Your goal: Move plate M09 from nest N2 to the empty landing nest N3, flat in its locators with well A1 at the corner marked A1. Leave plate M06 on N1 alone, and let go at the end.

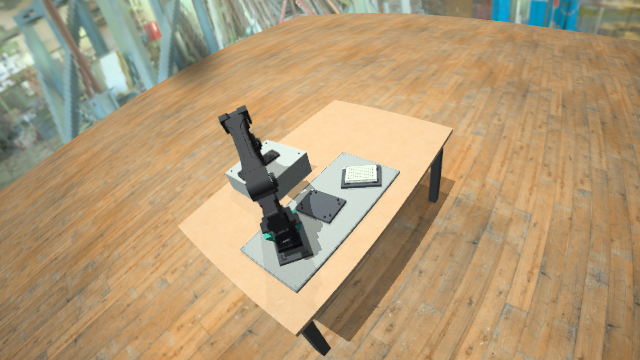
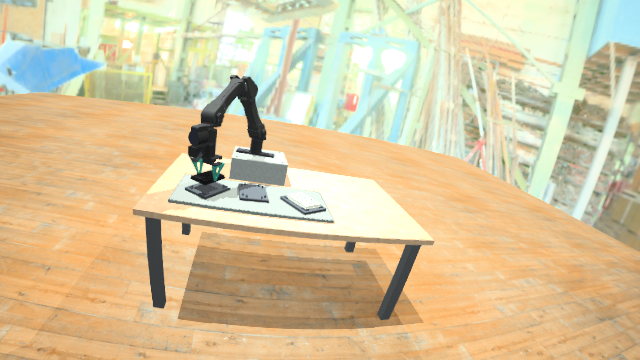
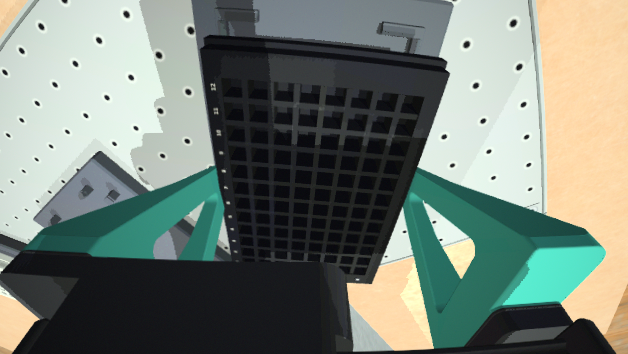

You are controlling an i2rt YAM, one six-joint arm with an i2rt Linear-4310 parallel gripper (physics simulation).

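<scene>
My gripper point(image 1: 282, 236) point(image 2: 208, 168) point(image 3: 313, 175) has teal fingers and is shut on the long sides of plate M09 point(image 1: 289, 244) point(image 2: 207, 177) point(image 3: 319, 123), a black well plate with numbered rows. It holds the plate level, a little above nest N2 point(image 1: 301, 255) point(image 2: 206, 191) point(image 3: 312, 17) at the left end of the board. The empty dark nest N3 point(image 1: 320, 205) point(image 2: 253, 193) lies in the middle, turned at an angle. The white plate M06 point(image 1: 361, 173) point(image 2: 304, 199) sits on nest N1 point(image 1: 361, 184) point(image 2: 297, 207) at the far end.
The three nests lie on a grey perforated board point(image 1: 361, 218) point(image 2: 229, 204) point(image 3: 467, 116) on a tan table point(image 1: 368, 125) point(image 2: 361, 214). The arm stands on a grey box point(image 1: 291, 168) point(image 2: 258, 171) behind the board.
</scene>
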